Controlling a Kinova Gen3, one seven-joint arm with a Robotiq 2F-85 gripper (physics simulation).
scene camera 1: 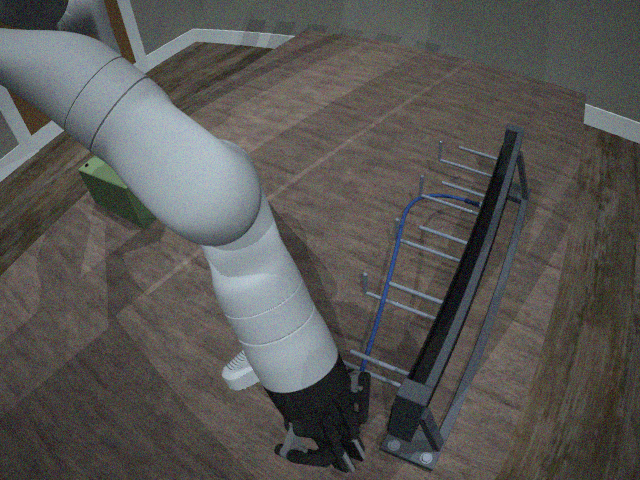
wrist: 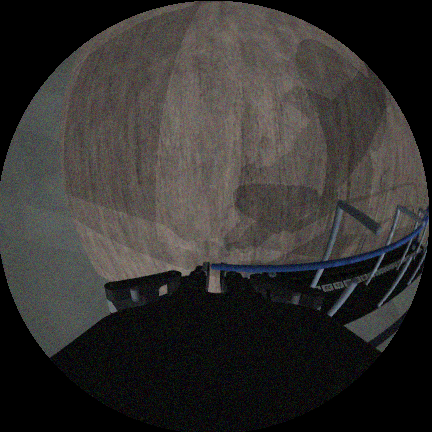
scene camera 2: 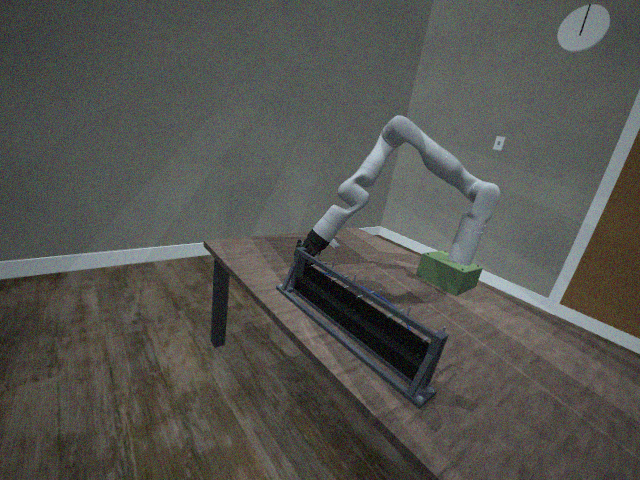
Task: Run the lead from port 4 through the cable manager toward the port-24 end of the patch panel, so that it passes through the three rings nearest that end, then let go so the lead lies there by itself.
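Observation:
The blue lead leaves the patch panel near its far end in scene camera 1. It curves over the cable manager's rings toward the near end, crossing several of them. Whether it sits fully inside each ring is unclear. In scene camera 1 it disappears behind a gripper finger beside the nearest ring. My gripper is low beside the panel's near end, its fingers nearly together. It appears shut on the lead's free end, which reaches the fingertips in the wrist view; the contact is partly hidden.
The panel stands on a grey frame with a bolted foot close to the fingers. A ribbed white object is behind the wrist. A green block bears the arm's base on the wooden table.

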